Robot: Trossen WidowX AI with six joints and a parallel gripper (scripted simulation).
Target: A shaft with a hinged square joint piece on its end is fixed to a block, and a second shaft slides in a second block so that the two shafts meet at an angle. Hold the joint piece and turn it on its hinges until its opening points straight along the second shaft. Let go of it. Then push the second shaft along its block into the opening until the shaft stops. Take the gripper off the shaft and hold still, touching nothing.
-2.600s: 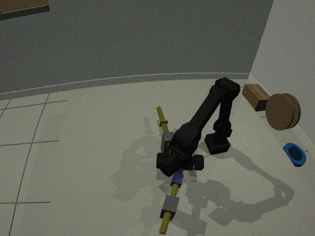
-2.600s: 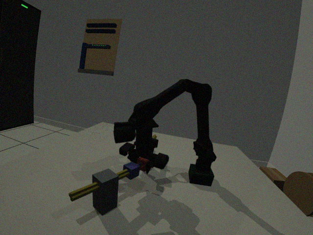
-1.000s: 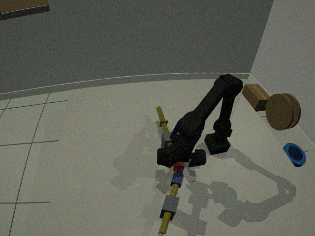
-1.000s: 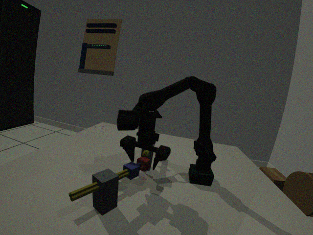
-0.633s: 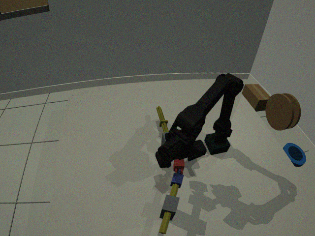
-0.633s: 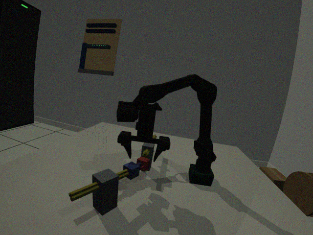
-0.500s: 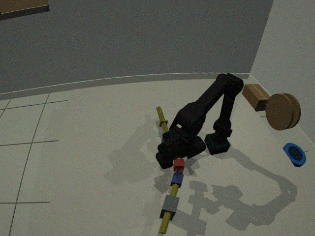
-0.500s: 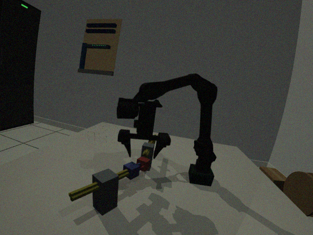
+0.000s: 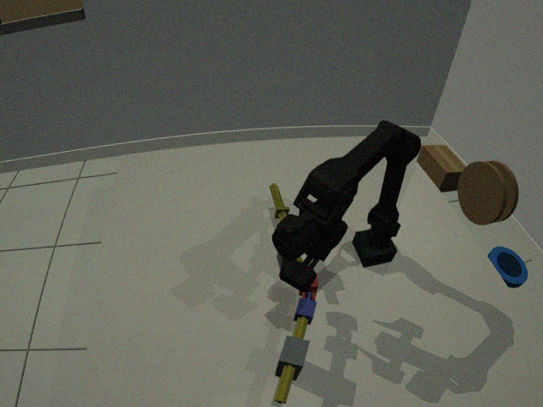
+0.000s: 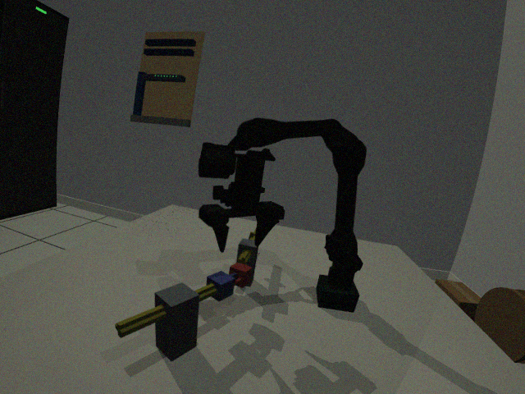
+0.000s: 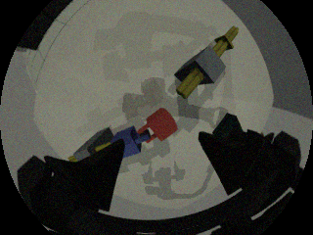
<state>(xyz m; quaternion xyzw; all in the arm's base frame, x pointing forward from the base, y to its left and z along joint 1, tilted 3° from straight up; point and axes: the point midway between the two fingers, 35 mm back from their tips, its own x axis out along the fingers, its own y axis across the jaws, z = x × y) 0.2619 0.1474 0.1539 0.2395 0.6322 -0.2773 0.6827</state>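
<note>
My gripper tip is 70 mm above the red joint piece and 10 mm past it.
</note>
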